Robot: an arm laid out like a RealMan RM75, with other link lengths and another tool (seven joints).
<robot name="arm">
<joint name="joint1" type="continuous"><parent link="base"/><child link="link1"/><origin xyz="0 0 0.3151"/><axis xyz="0 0 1"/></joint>
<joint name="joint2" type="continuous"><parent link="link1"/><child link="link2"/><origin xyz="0 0 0" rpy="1.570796 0 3.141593"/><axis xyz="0 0 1"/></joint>
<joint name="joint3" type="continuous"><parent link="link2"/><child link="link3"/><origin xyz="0 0.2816 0" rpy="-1.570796 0 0"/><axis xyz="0 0 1"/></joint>
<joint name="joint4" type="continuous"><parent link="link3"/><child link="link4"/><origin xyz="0 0 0" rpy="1.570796 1.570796 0"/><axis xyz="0 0 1"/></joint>
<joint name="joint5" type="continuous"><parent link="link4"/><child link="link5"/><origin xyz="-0.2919 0 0" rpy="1.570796 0 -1.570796"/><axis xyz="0 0 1"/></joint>
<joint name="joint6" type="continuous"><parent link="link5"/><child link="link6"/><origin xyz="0 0 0" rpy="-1.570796 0 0"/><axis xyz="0 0 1"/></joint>
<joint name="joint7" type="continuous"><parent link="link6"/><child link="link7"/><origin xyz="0 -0.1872 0" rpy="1.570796 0 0"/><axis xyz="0 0 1"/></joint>
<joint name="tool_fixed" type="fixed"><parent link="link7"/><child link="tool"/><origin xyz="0.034 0.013 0.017" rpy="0 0.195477 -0.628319"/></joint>
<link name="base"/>
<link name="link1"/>
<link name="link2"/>
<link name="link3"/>
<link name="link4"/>
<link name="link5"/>
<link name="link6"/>
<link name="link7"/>
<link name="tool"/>
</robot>
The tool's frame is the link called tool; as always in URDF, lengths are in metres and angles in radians. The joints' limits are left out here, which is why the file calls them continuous.
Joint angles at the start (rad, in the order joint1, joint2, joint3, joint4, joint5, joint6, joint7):
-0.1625, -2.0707, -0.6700, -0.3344, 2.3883, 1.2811, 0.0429
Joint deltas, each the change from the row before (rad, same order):
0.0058, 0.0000, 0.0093, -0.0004, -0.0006, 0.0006, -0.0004
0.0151, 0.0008, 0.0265, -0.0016, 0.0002, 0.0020, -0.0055
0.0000, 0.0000, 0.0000, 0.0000, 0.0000, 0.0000, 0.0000
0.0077, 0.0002, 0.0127, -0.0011, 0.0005, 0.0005, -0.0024
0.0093, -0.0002, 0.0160, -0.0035, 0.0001, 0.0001, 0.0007
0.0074, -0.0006, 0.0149, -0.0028, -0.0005, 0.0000, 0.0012
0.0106, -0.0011, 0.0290, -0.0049, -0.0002, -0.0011, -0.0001
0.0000, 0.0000, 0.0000, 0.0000, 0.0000, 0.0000, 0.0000
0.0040, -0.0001, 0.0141, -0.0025, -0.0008, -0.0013, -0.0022
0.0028, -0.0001, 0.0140, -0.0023, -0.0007, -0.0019, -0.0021
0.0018, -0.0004, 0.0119, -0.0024, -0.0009, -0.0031, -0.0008
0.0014, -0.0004, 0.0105, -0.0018, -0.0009, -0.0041, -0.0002
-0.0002, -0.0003, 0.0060, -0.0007, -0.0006, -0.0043, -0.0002
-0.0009, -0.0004, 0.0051, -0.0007, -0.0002, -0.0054, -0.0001
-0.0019, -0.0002, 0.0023, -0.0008, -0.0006, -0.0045, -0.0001
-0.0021, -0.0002, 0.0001, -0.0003, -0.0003, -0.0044, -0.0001
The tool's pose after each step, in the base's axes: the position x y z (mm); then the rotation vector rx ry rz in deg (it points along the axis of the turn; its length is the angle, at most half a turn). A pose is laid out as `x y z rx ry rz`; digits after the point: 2 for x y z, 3 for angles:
-361.02 319.47 -45.59 -84.778 -49.367 -69.828
-362.52 310.40 -50.90 -85.697 -50.457 -69.568
-362.52 310.40 -50.90 -85.697 -50.457 -69.568
-363.18 305.84 -53.65 -86.144 -51.019 -69.423
-363.06 300.40 -57.51 -86.742 -51.580 -69.260
-362.61 295.72 -61.17 -87.315 -52.056 -69.127
-360.84 287.78 -68.35 -88.564 -53.014 -69.011
-360.84 287.78 -68.35 -88.564 -53.014 -69.011
-359.97 284.41 -71.59 -89.129 -53.579 -69.012
-358.91 281.42 -74.87 -89.748 -54.116 -69.008
-357.82 279.12 -78.01 -90.306 -54.576 -68.952
-357.10 277.14 -80.96 -90.832 -55.001 -68.794
-356.79 276.36 -82.91 -91.189 -55.287 -68.613
-356.46 275.97 -84.93 -91.558 -55.567 -68.398
-356.08 276.45 -86.11 -91.766 -55.728 -68.271
-355.99 277.31 -86.81 -91.875 -55.836 -68.129

